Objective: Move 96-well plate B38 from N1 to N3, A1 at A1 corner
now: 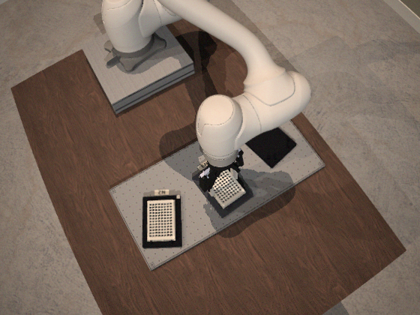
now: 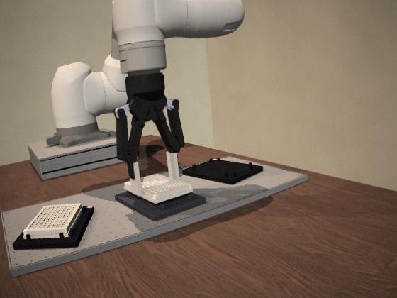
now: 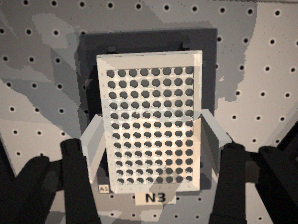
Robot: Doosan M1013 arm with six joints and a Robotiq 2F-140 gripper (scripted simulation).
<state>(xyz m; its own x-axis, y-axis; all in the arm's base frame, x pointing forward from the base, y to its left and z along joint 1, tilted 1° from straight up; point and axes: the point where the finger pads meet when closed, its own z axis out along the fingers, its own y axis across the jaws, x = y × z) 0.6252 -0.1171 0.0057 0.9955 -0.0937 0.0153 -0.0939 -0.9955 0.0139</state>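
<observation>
Now: hand 2 cm above the white 96-well plate B38. From my hand the other things lie so: N3 label: 10 cm behind, 6 cm below, 1 cm to the left; N2 label: 15 cm to the right, 12 cm behind, 6 cm below; dark grey landing nest N3: 5 cm below.
</observation>
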